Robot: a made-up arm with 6 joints.
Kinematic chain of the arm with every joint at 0, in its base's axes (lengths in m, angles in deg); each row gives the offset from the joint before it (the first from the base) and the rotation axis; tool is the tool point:
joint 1: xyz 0 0 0.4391 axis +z
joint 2: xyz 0 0 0 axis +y
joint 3: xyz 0 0 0.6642 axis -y
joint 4: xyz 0 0 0 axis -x
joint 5: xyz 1.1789 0 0 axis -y
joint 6: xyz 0 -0.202 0 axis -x
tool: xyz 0 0 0
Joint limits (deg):
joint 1: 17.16..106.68
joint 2: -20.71..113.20
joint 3: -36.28..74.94
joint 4: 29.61..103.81
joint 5: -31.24..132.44
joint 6: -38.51..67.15
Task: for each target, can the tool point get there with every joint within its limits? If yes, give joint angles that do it. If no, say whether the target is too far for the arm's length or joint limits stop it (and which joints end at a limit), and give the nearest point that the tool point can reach.
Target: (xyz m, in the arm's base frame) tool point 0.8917 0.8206 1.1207
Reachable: yes | joints 48.01 1.38 -5.83 55.71 -3.34 44.82
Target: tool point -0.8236 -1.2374 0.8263
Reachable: no: joint limits stop it (at a limit: joint 2, joint 3) | nearest point -0.3058 -0.4595 2.2137 | short by 1.673 m
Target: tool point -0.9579 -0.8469 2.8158
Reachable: no: too far | nearest point -0.4135 -0.3656 2.2137 | short by 0.944 m
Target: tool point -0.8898 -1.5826 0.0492
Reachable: no: joint limits stop it (at a limit: joint 2, joint 3, joint 4) | nearest point -0.1938 -0.3448 -0.5072 | short by 1.525 m
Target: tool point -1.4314 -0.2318 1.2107
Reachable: no: joint limits stop it (at a limit: joint 1, joint 2, joint 3) | nearest point -0.5347 -0.1296 2.2139 | short by 1.349 m
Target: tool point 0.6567 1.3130 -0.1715
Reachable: yes | joints 67.72 69.54 16.32 57.06 -1.54 36.63
